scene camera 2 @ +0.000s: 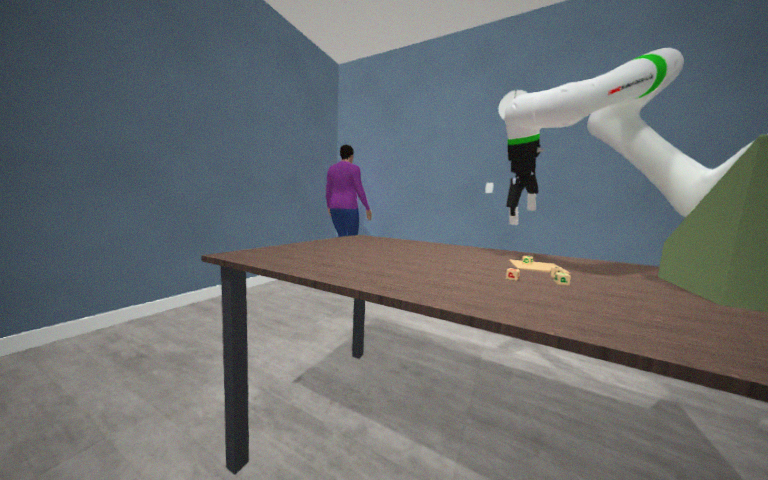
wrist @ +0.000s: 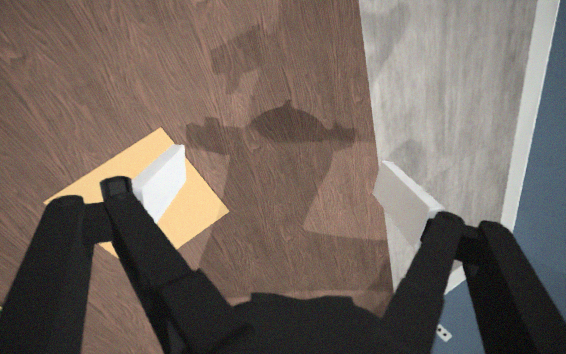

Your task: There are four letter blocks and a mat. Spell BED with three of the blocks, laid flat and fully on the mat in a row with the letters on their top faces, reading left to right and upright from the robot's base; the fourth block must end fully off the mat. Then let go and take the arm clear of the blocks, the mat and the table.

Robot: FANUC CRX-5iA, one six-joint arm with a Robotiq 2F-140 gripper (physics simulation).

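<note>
The tan mat [scene camera 2: 540, 265] [wrist: 200, 210] lies on the table; a finger covers part of it in the wrist view. In the scene view, a block with a green mark [scene camera 2: 527, 259] is at the mat's far left part. A block with a red letter [scene camera 2: 512, 274] stands in front of the mat. A block with a green letter [scene camera 2: 562, 279] is by the mat's right end, partly hiding another block [scene camera 2: 554, 272]. The top letters are too small to read. My gripper [scene camera 2: 522, 210] [wrist: 283, 170] is open and empty, high above the table, with the mat below its left finger in the wrist view.
The brown table [scene camera 2: 368, 266] [wrist: 300, 200] has its edge at the right of the wrist view, with floor [wrist: 450, 75] beyond. A green pedestal [scene camera 2: 713, 243] stands at the arm's base. A person in purple [scene camera 2: 343, 185] stands beyond the table.
</note>
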